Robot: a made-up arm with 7 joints.
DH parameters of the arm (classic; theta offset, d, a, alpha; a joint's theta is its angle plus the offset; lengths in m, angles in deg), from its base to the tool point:
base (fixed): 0 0 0 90
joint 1: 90 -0.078 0 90
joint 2: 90 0 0 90
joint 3: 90 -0.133 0 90
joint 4: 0 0 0 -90
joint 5: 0 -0.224 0 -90
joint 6: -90 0 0 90
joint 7: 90 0 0 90
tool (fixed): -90 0 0 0
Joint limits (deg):
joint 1: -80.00..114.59
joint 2: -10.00..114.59
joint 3: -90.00..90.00
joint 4: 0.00..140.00
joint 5: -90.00..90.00
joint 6: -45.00..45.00
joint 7: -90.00..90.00
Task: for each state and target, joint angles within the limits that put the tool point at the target. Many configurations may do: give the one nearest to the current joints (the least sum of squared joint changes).
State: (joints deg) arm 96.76 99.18 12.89 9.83 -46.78 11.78 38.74
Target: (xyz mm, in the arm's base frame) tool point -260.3 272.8 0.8
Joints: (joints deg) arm 114.59 114.49 50.94 50.58 -46.78 11.78 38.74
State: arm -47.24 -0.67 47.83 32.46 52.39 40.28 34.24
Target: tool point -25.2 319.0 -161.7
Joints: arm -47.16 18.09 61.80 73.42 52.39 40.28 34.24
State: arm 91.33 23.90 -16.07 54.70 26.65 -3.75 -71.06
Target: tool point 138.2 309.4 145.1
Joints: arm 74.56 44.78 28.93 64.31 26.65 -3.75 -71.06
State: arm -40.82 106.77 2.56 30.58 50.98 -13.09 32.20
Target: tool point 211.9 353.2 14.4
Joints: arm -64.08 114.59 39.00 27.23 50.98 -13.09 32.20
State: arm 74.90 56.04 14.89 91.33 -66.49 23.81 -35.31
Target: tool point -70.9 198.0 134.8
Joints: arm 84.92 42.11 48.44 120.53 -66.49 23.81 -35.31
